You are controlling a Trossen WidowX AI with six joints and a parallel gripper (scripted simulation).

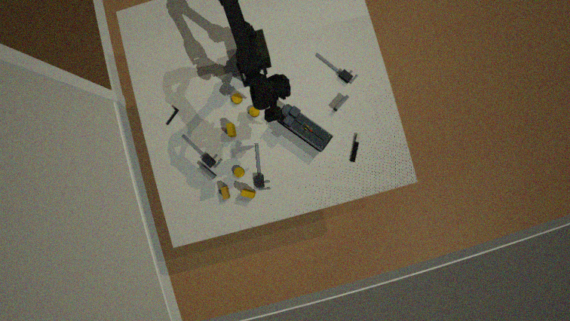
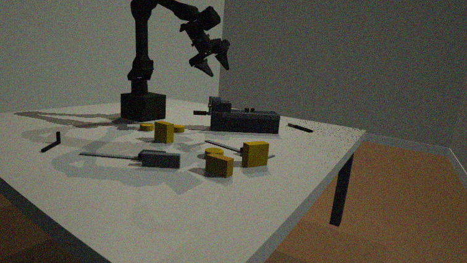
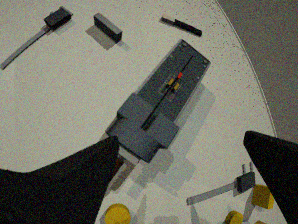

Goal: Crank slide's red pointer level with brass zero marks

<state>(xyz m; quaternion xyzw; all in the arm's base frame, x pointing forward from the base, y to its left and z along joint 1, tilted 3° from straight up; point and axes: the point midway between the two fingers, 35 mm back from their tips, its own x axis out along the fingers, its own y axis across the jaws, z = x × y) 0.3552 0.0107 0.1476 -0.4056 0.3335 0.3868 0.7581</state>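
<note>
Now: gripper tip 130 mm above the slide, 110 mm short of it and 80 mm to the right of it. Round my gripper tip: black l-shaped key (500 mm to the right, 260 mm behind, 200 mm below); then black bar (270 mm to the left, 270 mm ahead, 210 mm below); then brown crank handle (160 mm below, 60 mm behind, 20 mm to the right).
</note>
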